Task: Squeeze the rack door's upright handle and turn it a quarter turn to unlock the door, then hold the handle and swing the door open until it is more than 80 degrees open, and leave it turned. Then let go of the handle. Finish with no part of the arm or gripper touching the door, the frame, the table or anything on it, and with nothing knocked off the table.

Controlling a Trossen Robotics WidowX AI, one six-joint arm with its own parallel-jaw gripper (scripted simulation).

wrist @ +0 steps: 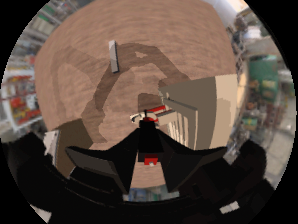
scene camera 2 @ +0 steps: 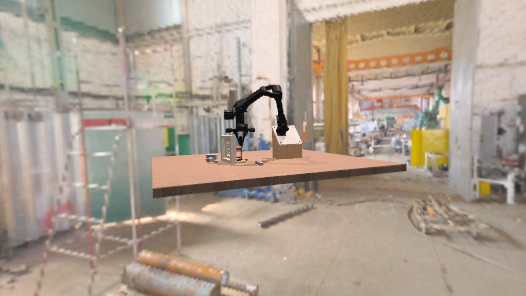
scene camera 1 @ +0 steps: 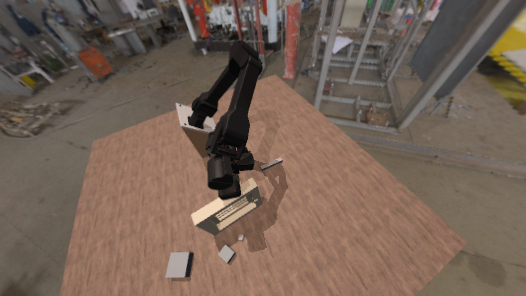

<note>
In view: my gripper (scene camera 1: pixel 233 181) and a slatted door (wrist: pixel 178 116).
My gripper is seen too in the wrist view (wrist: pixel 147 131).
</note>
